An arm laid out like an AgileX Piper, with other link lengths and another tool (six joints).
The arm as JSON. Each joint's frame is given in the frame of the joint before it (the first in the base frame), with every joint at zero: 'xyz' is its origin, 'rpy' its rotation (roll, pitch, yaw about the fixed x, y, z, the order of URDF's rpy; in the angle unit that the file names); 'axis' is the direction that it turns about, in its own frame. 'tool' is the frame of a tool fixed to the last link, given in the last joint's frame.
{
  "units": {
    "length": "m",
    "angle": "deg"
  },
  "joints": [
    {
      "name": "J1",
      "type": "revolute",
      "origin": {
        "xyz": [
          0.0,
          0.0,
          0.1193
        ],
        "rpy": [
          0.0,
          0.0,
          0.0
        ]
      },
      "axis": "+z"
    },
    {
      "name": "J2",
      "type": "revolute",
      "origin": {
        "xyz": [
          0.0,
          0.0,
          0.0
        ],
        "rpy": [
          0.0,
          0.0,
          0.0
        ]
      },
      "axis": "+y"
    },
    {
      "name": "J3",
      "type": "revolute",
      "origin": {
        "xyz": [
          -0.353,
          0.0,
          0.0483
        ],
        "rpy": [
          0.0,
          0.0,
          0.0
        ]
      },
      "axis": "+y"
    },
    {
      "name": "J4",
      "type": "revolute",
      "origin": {
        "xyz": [
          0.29,
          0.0,
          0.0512
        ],
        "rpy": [
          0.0,
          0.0,
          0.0
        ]
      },
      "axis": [
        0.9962,
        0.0,
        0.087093
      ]
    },
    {
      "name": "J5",
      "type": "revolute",
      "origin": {
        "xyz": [
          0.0,
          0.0,
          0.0
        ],
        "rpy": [
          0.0,
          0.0,
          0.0
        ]
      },
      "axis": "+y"
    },
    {
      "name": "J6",
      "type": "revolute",
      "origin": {
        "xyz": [
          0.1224,
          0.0,
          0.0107
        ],
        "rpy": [
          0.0,
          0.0,
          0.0
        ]
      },
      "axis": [
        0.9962,
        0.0,
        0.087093
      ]
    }
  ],
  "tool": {
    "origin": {
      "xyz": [
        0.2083,
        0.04,
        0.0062
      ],
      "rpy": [
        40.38,
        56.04,
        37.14
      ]
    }
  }
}
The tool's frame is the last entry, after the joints.
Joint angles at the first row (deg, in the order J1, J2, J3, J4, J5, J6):
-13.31, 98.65, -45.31, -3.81, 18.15, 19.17
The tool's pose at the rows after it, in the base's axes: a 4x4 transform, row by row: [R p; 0 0 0 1], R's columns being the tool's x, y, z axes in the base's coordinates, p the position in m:
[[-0.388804 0.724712 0.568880 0.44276], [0.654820 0.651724 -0.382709 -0.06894], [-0.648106 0.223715 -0.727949 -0.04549], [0 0 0 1]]
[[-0.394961 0.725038 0.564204 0.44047], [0.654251 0.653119 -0.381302 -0.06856], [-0.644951 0.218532 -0.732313 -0.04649], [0 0 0 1]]
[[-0.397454 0.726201 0.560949 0.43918], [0.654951 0.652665 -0.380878 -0.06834], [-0.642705 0.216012 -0.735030 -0.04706], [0 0 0 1]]
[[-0.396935 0.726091 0.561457 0.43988], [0.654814 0.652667 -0.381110 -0.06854], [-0.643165 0.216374 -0.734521 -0.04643], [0 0 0 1]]
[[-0.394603 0.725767 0.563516 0.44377], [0.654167 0.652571 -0.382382 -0.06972], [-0.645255 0.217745 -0.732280 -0.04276], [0 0 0 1]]
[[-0.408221 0.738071 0.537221 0.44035], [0.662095 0.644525 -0.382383 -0.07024], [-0.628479 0.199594 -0.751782 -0.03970], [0 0 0 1]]
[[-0.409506 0.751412 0.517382 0.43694], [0.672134 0.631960 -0.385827 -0.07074], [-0.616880 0.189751 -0.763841 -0.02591], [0 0 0 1]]
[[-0.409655 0.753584 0.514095 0.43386], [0.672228 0.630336 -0.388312 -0.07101], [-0.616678 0.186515 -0.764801 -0.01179], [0 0 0 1]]
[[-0.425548 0.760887 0.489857 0.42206], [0.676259 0.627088 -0.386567 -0.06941], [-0.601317 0.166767 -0.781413 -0.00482], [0 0 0 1]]
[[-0.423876 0.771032 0.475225 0.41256], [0.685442 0.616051 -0.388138 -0.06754], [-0.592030 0.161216 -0.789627 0.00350], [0 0 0 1]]
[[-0.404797 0.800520 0.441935 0.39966], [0.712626 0.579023 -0.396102 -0.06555], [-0.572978 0.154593 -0.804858 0.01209], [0 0 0 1]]
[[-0.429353 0.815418 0.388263 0.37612], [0.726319 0.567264 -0.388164 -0.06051], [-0.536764 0.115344 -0.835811 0.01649], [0 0 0 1]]
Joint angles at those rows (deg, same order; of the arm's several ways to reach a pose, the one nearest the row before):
-13.32, 98.65, -45.31, -3.81, 18.15, 19.06
-13.32, 98.65, -45.31, -3.81, 18.57, 18.92
-13.31, 98.65, -45.31, -3.81, 18.82, 18.93
-13.31, 98.65, -45.45, -3.81, 18.92, 18.93
-13.32, 98.65, -46.31, -3.81, 19.59, 18.93
-13.31, 98.65, -48.13, -3.81, 23.23, 19.31
-13.32, 97.21, -50.08, -3.70, 27.76, 19.94
-13.32, 95.43, -51.14, -3.70, 30.74, 19.94
-13.31, 94.09, -51.77, -3.70, 34.44, 19.94
-13.31, 92.37, -51.77, -3.58, 36.94, 20.52
-13.32, 90.44, -51.77, -3.58, 40.30, 22.98
-13.32, 88.98, -52.16, -3.35, 45.71, 23.27

